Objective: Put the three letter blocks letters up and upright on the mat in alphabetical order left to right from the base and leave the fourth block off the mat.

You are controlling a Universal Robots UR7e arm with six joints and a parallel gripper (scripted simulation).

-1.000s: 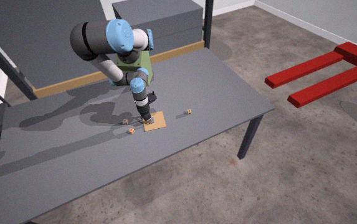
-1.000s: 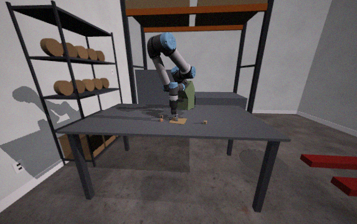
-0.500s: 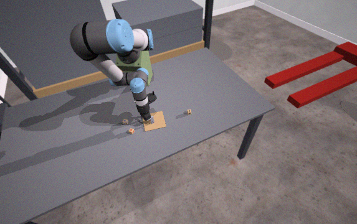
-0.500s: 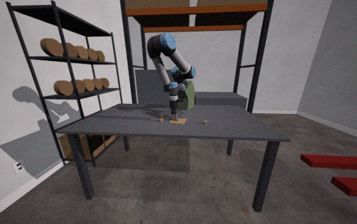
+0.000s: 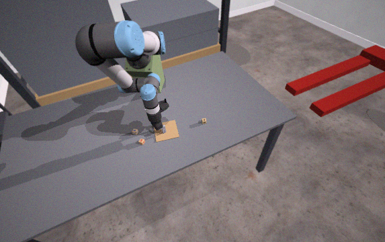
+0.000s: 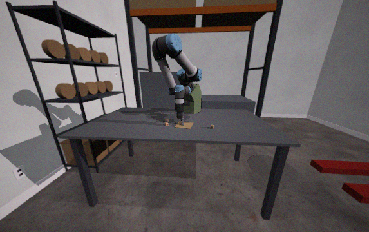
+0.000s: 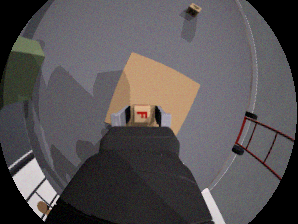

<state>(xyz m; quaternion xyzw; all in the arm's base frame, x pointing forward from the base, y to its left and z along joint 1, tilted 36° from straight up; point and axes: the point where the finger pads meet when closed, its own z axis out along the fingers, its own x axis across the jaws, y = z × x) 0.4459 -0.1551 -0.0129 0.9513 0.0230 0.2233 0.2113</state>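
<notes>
Right now the tan mat is 2 cm to the left of my hand, 2 cm below it and 2 cm ahead of it.
</notes>
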